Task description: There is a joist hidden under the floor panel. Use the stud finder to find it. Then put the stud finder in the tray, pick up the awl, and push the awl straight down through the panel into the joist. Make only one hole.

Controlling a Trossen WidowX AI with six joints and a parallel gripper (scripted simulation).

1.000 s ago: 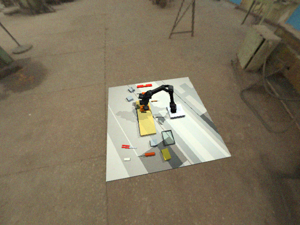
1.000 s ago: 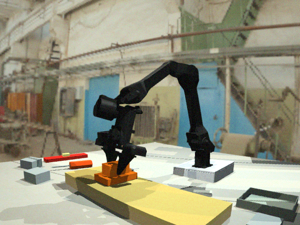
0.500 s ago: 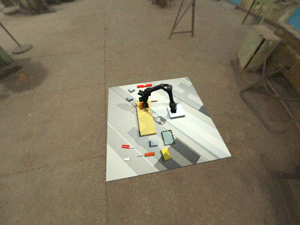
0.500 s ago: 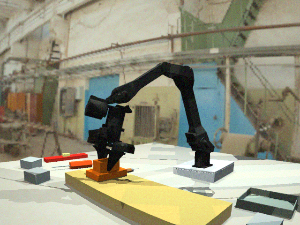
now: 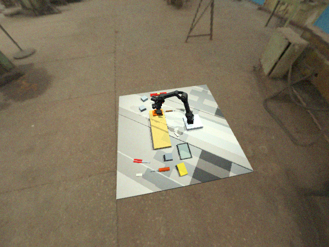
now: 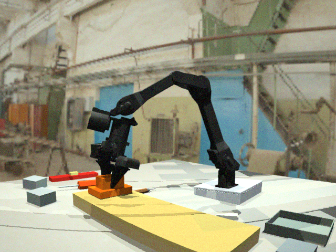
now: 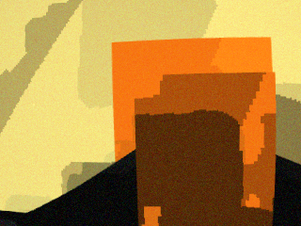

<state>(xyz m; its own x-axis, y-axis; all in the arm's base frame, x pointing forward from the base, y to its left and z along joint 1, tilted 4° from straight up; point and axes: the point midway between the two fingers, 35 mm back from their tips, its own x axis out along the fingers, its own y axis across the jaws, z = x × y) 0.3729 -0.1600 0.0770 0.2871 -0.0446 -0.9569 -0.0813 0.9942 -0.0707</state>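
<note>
The grey tray is 260 mm behind my gripper tip, 500 mm to the left of it and 50 mm below it. Round my gripper tip: orange stud finder: 20 mm behind, 20 mm above; awl: 190 mm behind, 60 mm to the right, 60 mm below; red level: 40 mm behind, 370 mm to the right, 50 mm below.
</note>
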